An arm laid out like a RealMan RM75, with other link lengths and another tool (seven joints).
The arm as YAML. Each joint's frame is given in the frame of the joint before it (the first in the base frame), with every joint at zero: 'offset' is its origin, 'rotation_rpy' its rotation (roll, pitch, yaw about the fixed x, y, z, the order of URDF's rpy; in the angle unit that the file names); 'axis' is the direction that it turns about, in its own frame. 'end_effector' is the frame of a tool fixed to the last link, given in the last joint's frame.
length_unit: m
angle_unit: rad
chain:
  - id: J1
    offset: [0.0, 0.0, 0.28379]
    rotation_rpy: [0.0, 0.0, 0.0]
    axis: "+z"
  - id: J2
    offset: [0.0, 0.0, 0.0]
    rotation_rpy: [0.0, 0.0, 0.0]
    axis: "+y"
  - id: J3
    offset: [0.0, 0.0, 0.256]
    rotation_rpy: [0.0, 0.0, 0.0]
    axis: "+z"
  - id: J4
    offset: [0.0, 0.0, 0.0]
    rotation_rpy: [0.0, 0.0, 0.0]
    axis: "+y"
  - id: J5
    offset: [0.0, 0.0, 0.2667]
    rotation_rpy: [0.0, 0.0, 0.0]
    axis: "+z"
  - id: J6
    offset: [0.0, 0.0, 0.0]
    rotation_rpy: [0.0, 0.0, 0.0]
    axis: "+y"
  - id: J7
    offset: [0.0, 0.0, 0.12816]
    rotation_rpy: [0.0, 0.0, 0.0]
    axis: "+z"
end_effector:
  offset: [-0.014, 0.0, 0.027]
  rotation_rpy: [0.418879, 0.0, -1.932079]
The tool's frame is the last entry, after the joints.
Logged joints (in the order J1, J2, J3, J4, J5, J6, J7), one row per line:
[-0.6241 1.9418 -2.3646 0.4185 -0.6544 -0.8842 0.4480]
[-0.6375 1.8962 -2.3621 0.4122 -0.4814 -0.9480 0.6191]
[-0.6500 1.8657 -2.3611 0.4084 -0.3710 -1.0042 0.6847]
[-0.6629 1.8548 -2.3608 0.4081 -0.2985 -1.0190 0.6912]
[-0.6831 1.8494 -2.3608 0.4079 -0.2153 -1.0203 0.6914]
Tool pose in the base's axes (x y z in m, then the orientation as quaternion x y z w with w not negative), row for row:
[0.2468 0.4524 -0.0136 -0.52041 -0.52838 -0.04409 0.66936]
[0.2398 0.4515 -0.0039 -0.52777 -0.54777 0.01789 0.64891]
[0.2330 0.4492 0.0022 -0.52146 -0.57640 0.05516 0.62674]
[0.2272 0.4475 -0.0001 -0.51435 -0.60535 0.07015 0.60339]
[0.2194 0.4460 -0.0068 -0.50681 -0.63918 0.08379 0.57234]
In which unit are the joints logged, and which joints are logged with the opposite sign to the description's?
The joints are logged in radians. Opposite sign: J1, J4, J5.
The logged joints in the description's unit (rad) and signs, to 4 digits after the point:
[0.6241 1.9418 -2.3646 -0.4185 0.6544 -0.8842 0.4480]
[0.6375 1.8962 -2.3621 -0.4122 0.4814 -0.9480 0.6191]
[0.6500 1.8657 -2.3611 -0.4084 0.3710 -1.0042 0.6847]
[0.6629 1.8548 -2.3608 -0.4081 0.2985 -1.0190 0.6912]
[0.6831 1.8494 -2.3608 -0.4079 0.2153 -1.0203 0.6914]

